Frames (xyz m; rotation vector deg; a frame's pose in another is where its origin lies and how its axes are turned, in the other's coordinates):
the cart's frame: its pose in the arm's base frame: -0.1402 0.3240 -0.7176 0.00 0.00 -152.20
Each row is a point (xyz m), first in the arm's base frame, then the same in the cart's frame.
Working: the arm's base frame: its pose in the cart's frame: 0.0271 0.3520 0.7176 0.00 0.00 152.20

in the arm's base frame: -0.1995 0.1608 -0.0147
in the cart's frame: 0.1286 0.1167 0.7029
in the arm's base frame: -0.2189 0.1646 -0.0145
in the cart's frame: 0.1440 0.1043 0.7031
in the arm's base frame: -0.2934 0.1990 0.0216
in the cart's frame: 0.1938 0.0391 0.7392
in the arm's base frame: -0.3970 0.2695 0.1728
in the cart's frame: 0.2526 -0.0716 0.8904
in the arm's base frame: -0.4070 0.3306 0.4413
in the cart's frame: 0.2329 -0.1303 1.1589
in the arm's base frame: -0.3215 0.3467 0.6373
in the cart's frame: 0.1498 -0.1046 1.3549
